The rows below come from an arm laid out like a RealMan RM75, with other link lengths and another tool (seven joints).
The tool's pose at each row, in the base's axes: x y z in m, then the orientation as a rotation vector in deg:
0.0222 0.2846 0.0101 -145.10 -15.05 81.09
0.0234 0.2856 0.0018 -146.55 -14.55 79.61
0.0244 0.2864 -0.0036 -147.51 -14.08 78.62
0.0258 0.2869 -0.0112 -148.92 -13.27 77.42
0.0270 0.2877 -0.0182 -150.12 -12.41 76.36
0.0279 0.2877 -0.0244 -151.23 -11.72 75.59
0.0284 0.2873 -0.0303 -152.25 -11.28 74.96
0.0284 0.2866 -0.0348 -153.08 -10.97 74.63
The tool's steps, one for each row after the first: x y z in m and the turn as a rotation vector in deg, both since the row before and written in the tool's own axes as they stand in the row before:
0.0076 0.0014 0.0033 -0.45 1.34 0.50
0.0051 0.0007 0.0021 -0.25 0.90 0.41
0.0070 0.0016 0.0030 -0.42 1.17 0.74
0.0064 0.0010 0.0030 -0.30 1.02 0.72
0.0054 0.0015 0.0028 -0.39 0.80 0.67
0.0048 0.0017 0.0030 -0.47 0.67 0.52
0.0033 0.0016 0.0026 -0.46 0.42 0.44

